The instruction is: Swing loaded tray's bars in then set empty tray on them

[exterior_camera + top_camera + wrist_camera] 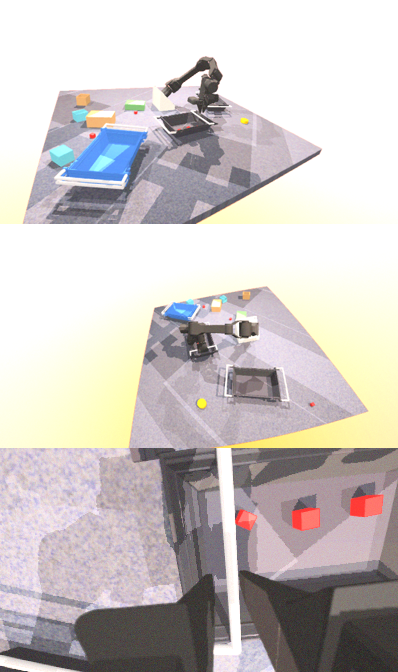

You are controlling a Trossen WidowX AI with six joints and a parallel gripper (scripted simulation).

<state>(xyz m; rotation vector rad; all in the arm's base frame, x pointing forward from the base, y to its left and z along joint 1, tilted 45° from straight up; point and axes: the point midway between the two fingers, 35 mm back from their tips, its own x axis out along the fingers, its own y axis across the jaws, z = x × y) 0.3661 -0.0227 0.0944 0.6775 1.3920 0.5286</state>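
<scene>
Now: the dark tray 23 cm behind my gripper tip, 31 cm to the left of it and 4 cm below it. The rest, counted from my gripper tip: green block: 39 cm behind, 25 cm to the right, 7 cm below; yellow disc: 9 cm ahead, 33 cm to the left, 8 cm below.
</scene>
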